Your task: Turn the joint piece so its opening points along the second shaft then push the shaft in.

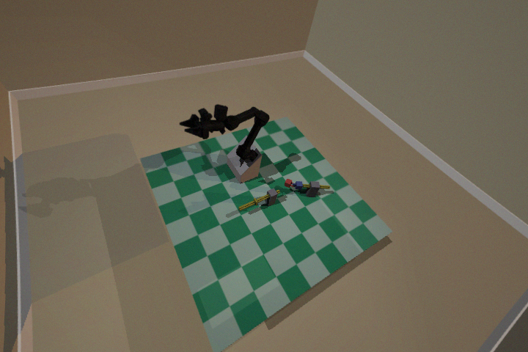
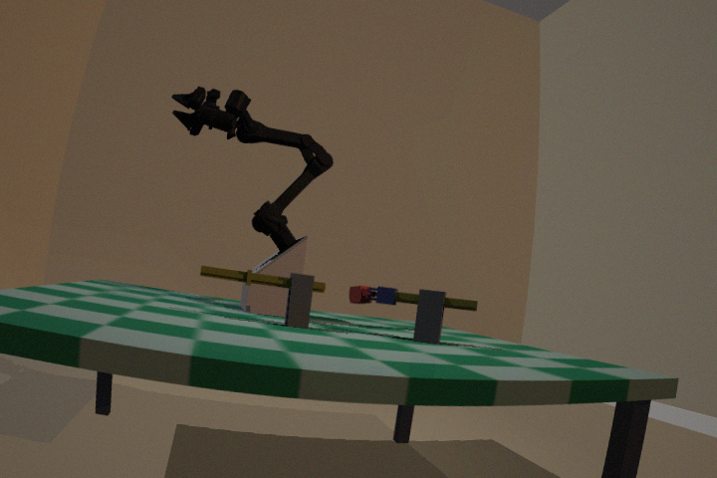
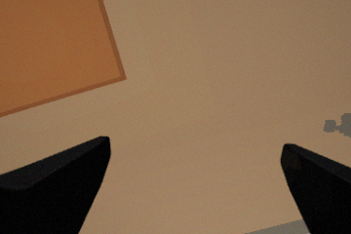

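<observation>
Now: the red joint piece 340 mm ahead of my gripper tip, 550 mm to the left of it and 480 mm below it.
</observation>
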